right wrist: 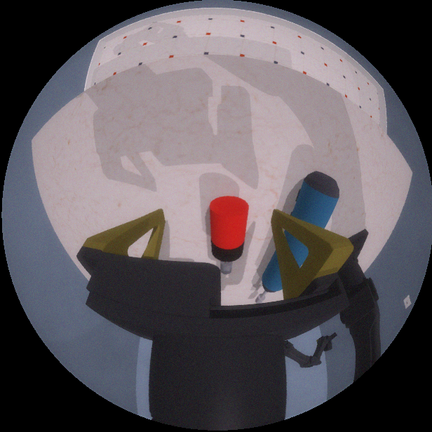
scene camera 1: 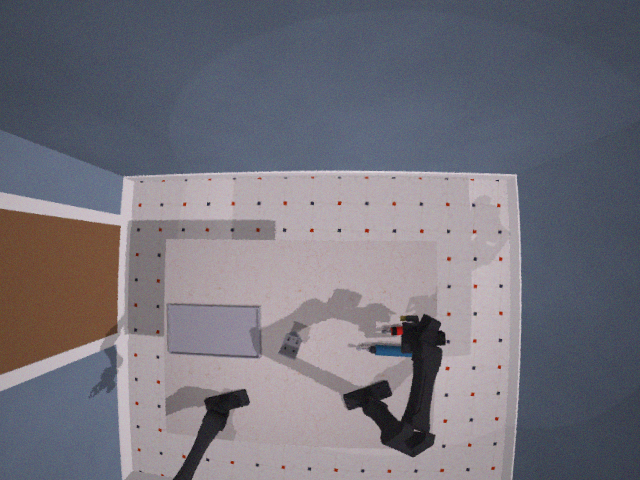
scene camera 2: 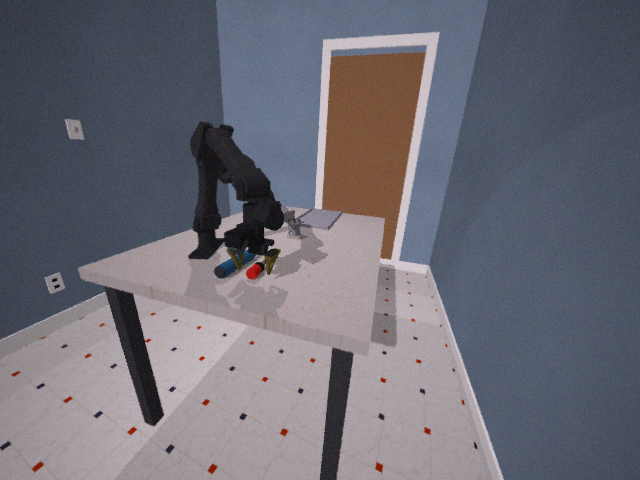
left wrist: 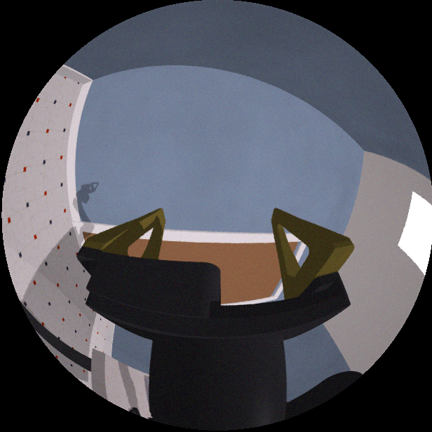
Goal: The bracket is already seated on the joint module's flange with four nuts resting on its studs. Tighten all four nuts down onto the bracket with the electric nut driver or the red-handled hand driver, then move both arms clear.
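Frame: origin at the left arm's base, x ahead, y left, z up, level; centimetres.
Where they show: right gripper, fingertip midpoint: (scene camera 1: 404, 328) (scene camera 2: 254, 271); left arm's base at its link origin: (scene camera 1: 227, 401); right arm's base at its link origin: (scene camera 1: 367, 394) (scene camera 2: 208, 248).
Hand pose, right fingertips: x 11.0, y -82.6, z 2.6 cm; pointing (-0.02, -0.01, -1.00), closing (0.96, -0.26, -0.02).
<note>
Things, the pixels of their centre, and the offset from my right fingertips. Level surfaces: height alone.
- red-handled hand driver at the middle of its body: (scene camera 2: 258, 267) (scene camera 1: 393, 331) dx +0.2, dy +4.5, dz -0.9 cm
- blue electric nut driver at the middle of its body: (scene camera 2: 242, 259) (scene camera 1: 385, 350) dx -6.4, dy +10.0, dz -0.6 cm
- flat grey tray at the middle of its body: (scene camera 1: 213, 331) (scene camera 2: 318, 217) dx +20.7, dy +78.6, dz -1.8 cm
- table at its surface level: dz -2.6 cm
The red-handled hand driver (scene camera 1: 397, 330) (scene camera 2: 254, 270) (right wrist: 229, 224) lies on the table. My right gripper (scene camera 2: 255, 261) (right wrist: 217, 214) is open, with its fingers either side of the red handle and nothing held. The blue electric nut driver (scene camera 1: 390, 350) (scene camera 2: 225, 269) (right wrist: 316, 205) lies beside it; one finger partly covers it in the right wrist view. The grey joint module with its bracket (scene camera 1: 291, 344) (scene camera 2: 294, 227) stands mid-table; its nuts are too small to tell apart. My left gripper (left wrist: 218, 214) is open and empty, facing the wall and door.
A flat grey tray (scene camera 1: 214, 304) (scene camera 2: 331, 225) lies at the left of the table in scene camera 1. The left arm (scene camera 1: 201, 439) reaches in at the lower left there. The right arm (scene camera 1: 424, 387) (scene camera 2: 207, 186) arches over the table from its base. The table (scene camera 1: 310, 263) (scene camera 2: 330, 310) has open edges.
</note>
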